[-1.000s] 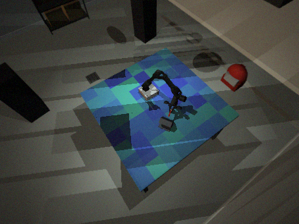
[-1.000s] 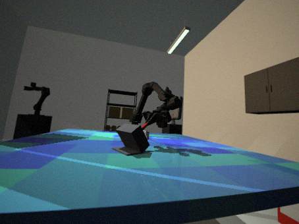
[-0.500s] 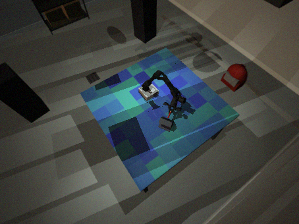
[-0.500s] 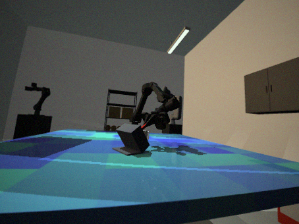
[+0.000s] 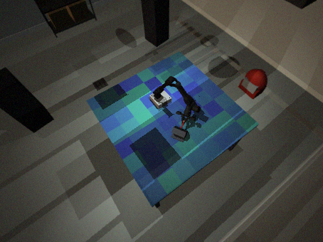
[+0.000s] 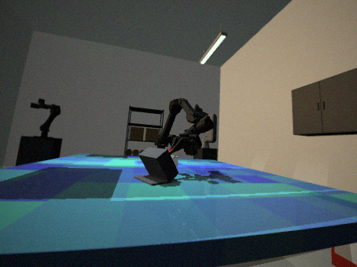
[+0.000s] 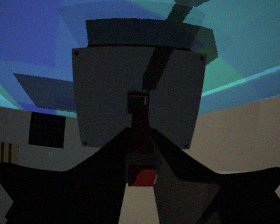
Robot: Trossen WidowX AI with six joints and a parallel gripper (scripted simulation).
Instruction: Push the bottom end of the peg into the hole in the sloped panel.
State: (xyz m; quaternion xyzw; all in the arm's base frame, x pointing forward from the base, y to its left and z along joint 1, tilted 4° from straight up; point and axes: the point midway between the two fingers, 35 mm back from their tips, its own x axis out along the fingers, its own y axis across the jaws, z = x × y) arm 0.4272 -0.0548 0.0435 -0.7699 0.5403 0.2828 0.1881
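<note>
Right now my gripper tip is 20 mm short of the sloped panel, 60 mm to the left of it and 50 mm above it. The rest, counted from my gripper tip: peg: 10 mm to the left, 10 mm above.
</note>
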